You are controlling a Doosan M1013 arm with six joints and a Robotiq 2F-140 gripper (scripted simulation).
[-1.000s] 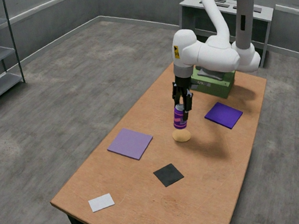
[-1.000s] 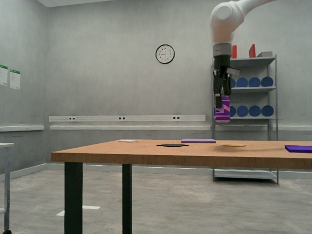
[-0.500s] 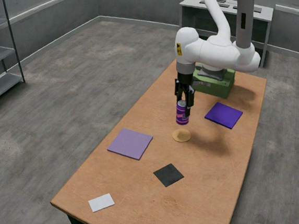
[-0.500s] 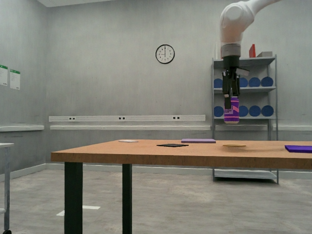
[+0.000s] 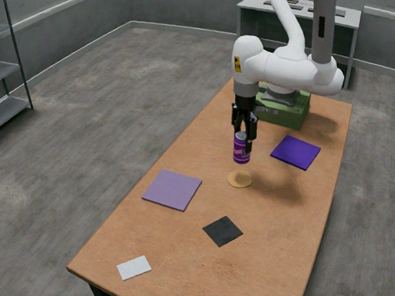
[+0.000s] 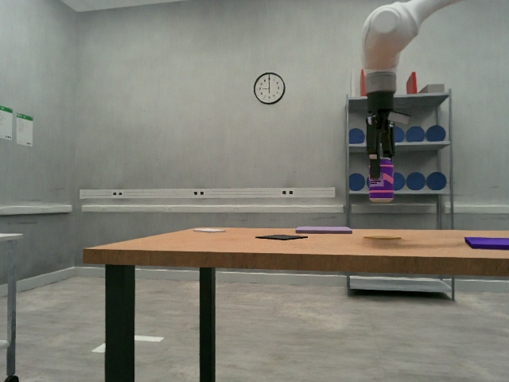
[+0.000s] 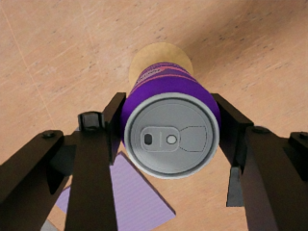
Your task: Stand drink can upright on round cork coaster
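Right now my hand is 200 mm above the round cork coaster. From my hand the other things lie so: purple drink can (30 mm below); then light purple square mat (220 mm to the right, 200 mm below, 180 mm ahead); then black square coaster (290 mm ahead, 200 mm below, 50 mm to the left).
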